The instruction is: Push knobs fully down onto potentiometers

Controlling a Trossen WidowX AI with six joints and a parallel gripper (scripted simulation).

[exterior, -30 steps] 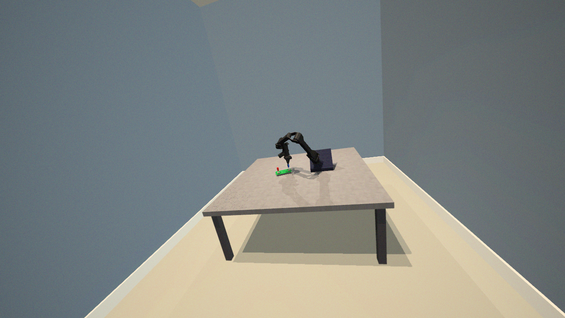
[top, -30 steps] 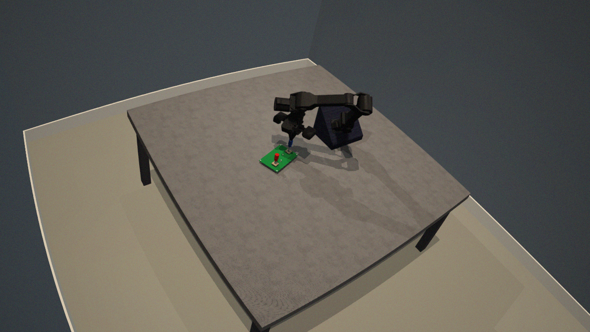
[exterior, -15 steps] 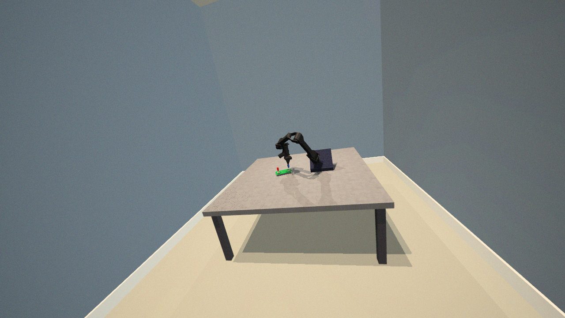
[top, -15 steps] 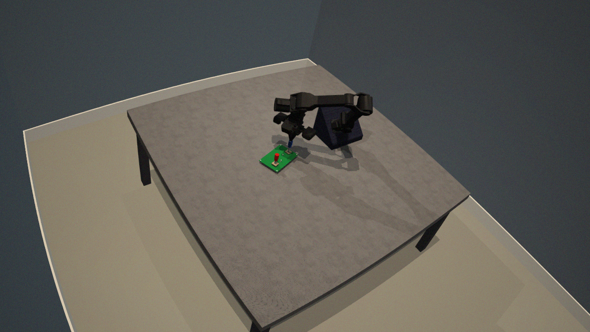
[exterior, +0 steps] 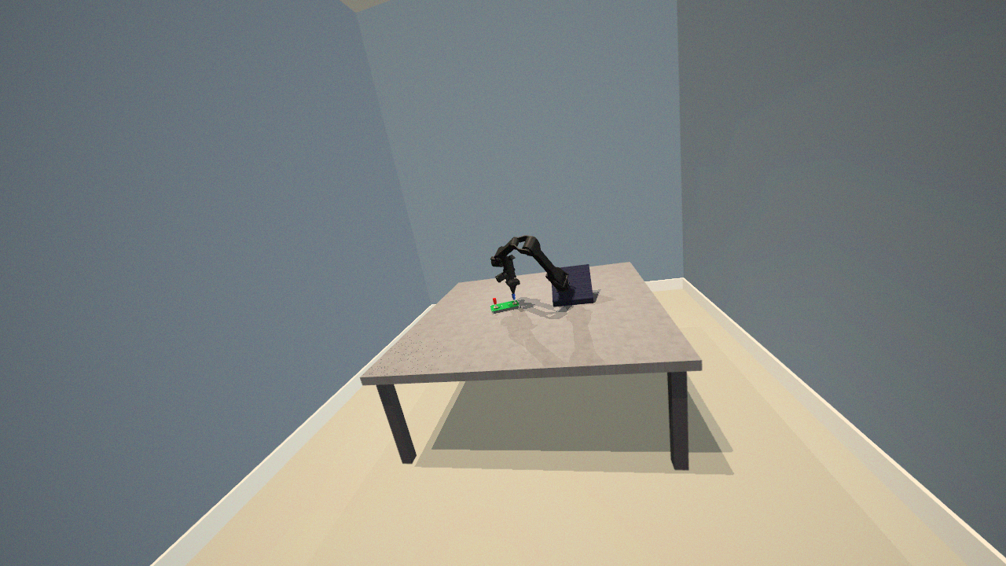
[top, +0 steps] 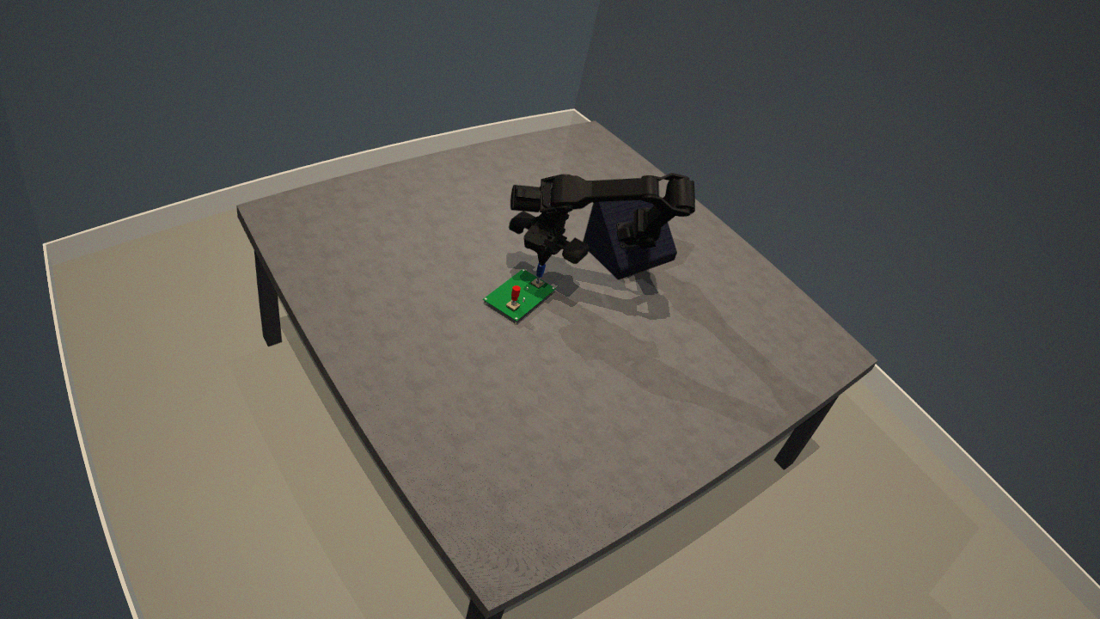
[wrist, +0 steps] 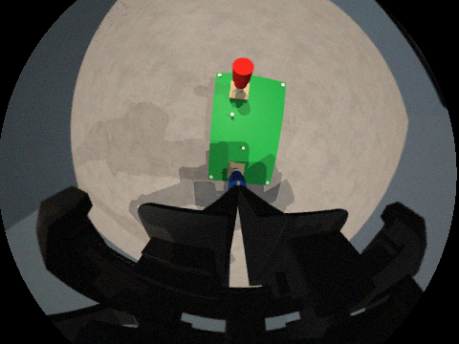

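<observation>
The red knob is 100 mm ahead of my gripper tip, 60 mm to the left of it and 20 mm below it. Round my gripper tip: blue knob: 10 mm below.
</observation>
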